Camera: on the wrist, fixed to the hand. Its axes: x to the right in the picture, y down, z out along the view.
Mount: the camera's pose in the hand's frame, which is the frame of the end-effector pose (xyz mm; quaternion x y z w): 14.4 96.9 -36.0 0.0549 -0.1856 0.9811 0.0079
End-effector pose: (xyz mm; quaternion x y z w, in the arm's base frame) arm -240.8 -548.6 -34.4 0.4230 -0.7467 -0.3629 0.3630
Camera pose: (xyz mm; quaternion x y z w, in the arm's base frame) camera -251.4 -533.2 68.3 -0.7767 -0.5082 0.3158 0.1971
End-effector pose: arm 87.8 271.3 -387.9 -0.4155 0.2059 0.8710 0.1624
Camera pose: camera 58.8 171.6 -398.1 -0.3693 -0.4269 -0.2320 0.7922
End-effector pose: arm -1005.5 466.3 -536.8 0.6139 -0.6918 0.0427 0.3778
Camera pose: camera -1073.4 496.9 -463.7 0.6452 0.6755 -0.2950 0.2010
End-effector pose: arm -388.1 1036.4 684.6 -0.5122 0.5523 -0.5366 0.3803
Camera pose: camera -441.0 1019.9 596.1 0.4591 0.4068 0.4336 0.6601
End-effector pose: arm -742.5 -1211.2 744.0 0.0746 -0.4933 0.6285 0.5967
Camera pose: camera -808.5 -1156.7 684.3 0.3340 0.1533 -0.6036 0.7075
